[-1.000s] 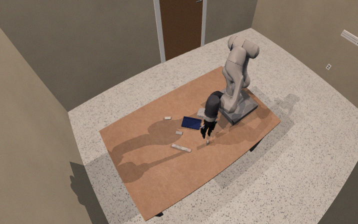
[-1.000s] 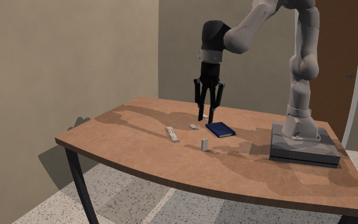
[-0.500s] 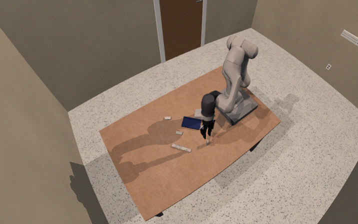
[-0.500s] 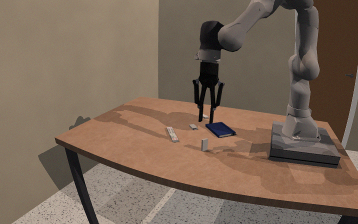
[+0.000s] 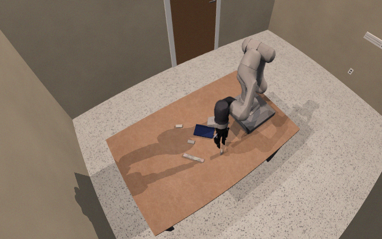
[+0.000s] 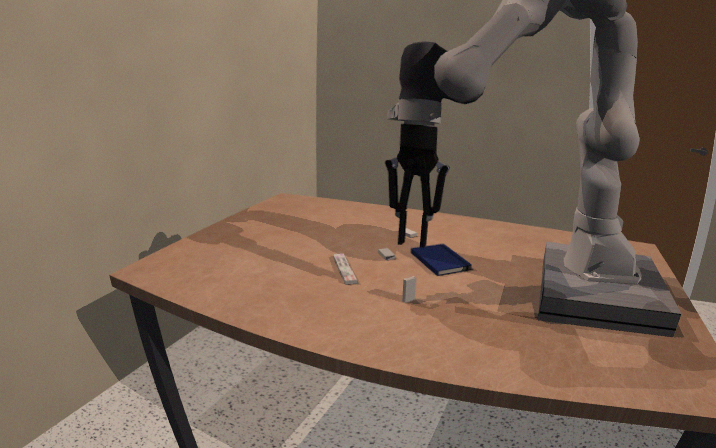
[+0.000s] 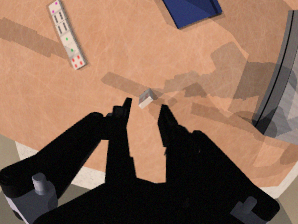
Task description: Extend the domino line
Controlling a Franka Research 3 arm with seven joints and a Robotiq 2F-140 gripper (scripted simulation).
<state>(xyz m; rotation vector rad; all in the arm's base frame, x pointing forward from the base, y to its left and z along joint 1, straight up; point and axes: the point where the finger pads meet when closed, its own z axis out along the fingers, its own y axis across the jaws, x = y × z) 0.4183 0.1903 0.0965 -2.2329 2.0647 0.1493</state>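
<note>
The domino lies 2 cm to the left of my hand and 13 cm below it. Also, from my hand: dark blue book (1 cm behind, 22 cm to the right, 15 cm below).
</note>
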